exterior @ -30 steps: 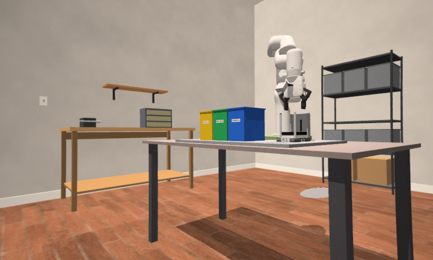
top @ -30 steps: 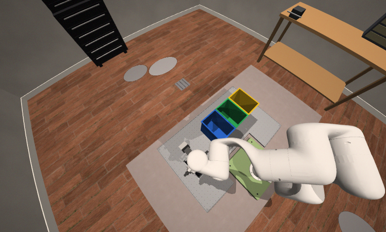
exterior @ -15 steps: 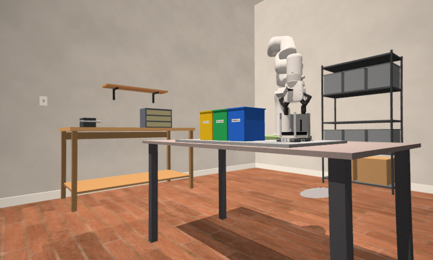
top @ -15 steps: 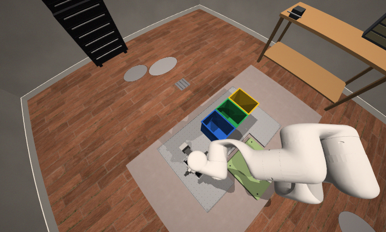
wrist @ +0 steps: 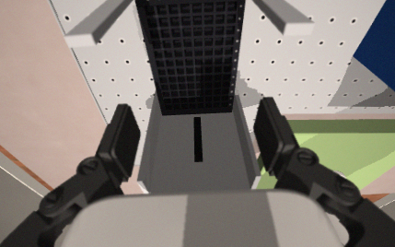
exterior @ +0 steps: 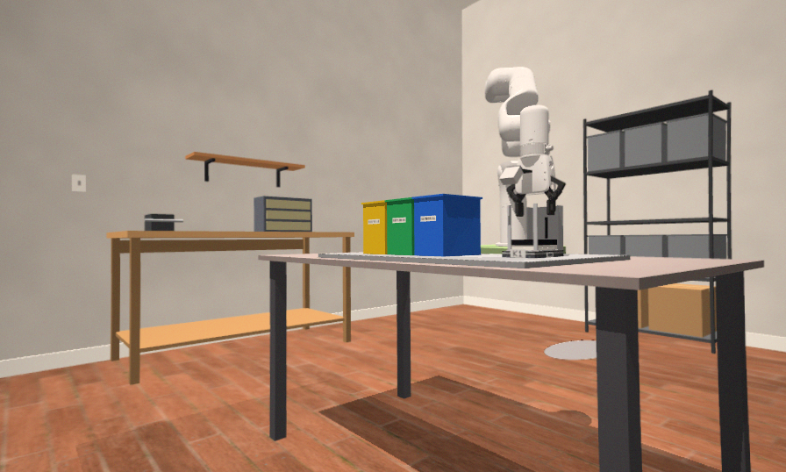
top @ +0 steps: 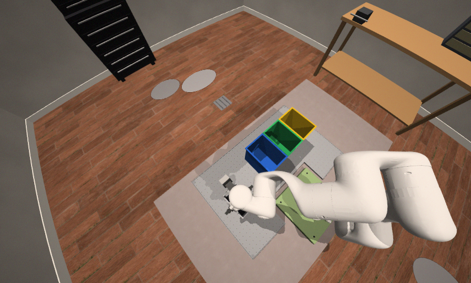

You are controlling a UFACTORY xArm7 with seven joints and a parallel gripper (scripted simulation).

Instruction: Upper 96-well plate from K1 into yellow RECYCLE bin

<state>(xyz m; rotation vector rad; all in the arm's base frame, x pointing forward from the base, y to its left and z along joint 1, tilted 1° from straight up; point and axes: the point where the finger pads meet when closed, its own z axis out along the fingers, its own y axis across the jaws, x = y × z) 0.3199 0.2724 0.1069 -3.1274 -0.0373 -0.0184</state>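
My gripper is now 8 cm above the black 96-well plate. Round my hand: green bin 39 cm to the right, 6 cm ahead, 3 cm below; white plate 10 cm below; blue bin 26 cm to the right, 7 cm ahead, 3 cm below.
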